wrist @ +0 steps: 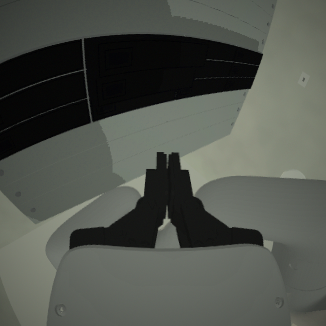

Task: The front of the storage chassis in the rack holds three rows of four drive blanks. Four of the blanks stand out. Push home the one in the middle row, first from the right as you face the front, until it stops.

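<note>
My gripper (166, 166), in sight. Grey rack (96, 96), likewise.
</note>
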